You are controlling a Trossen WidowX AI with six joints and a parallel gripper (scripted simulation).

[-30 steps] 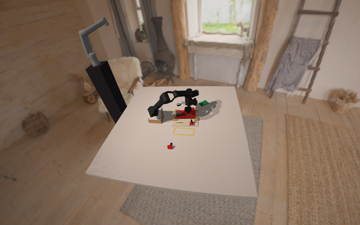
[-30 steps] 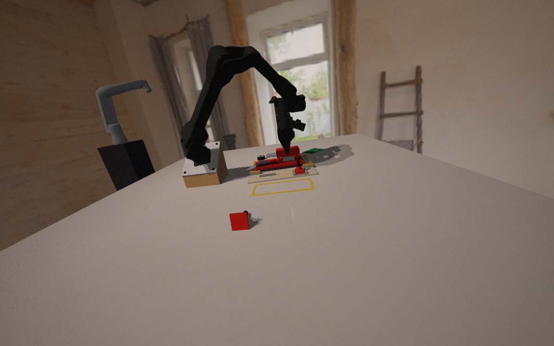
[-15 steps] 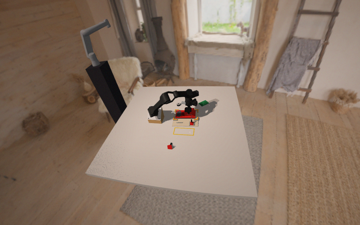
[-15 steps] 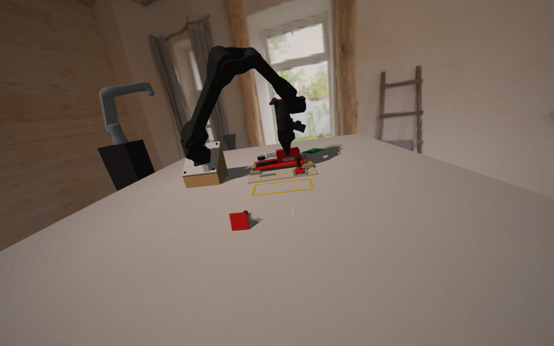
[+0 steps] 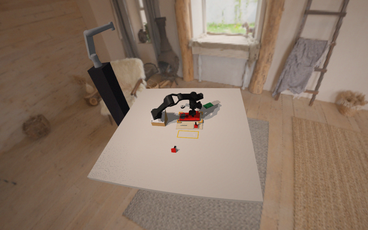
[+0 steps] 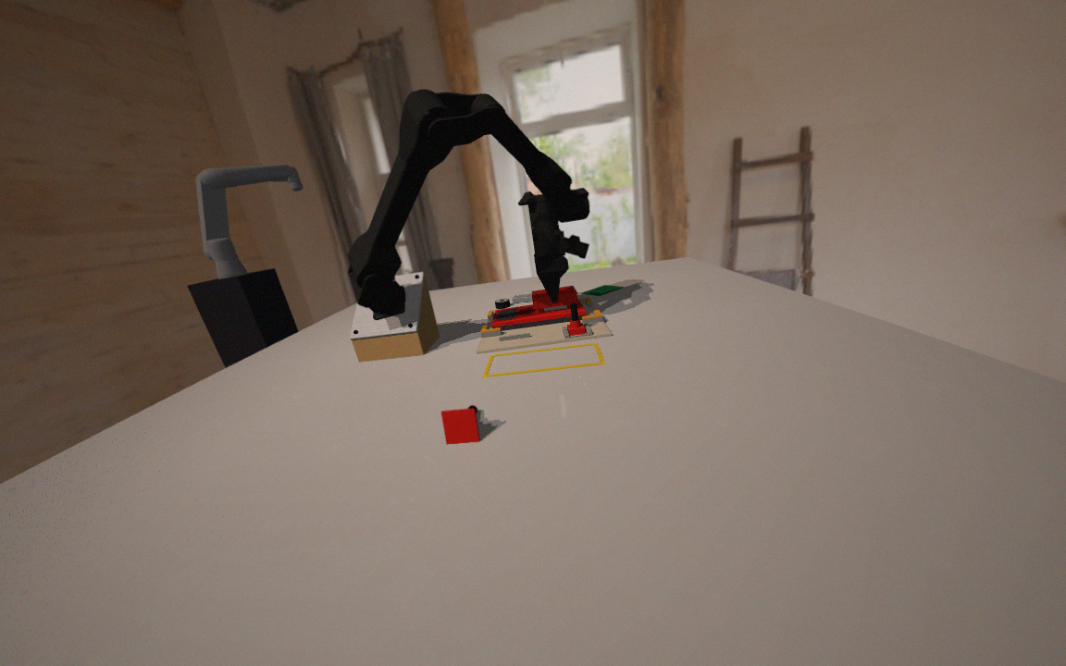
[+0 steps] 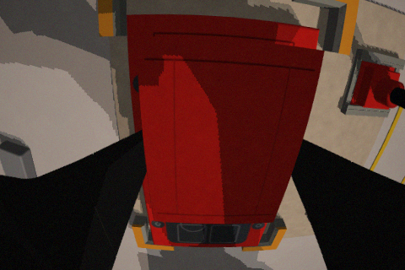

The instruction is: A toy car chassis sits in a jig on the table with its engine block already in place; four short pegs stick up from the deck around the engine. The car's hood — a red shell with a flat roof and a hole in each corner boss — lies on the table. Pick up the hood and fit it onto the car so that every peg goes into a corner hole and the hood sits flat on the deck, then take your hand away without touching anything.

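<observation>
The jig is 30 mm behind my gripper tip, 30 mm to the right of it and 30 mm below it. The rest, counted from my gripper tip: red hood (10 mm above); green patch (150 mm ahead, 190 mm to the left, 40 mm below).
</observation>
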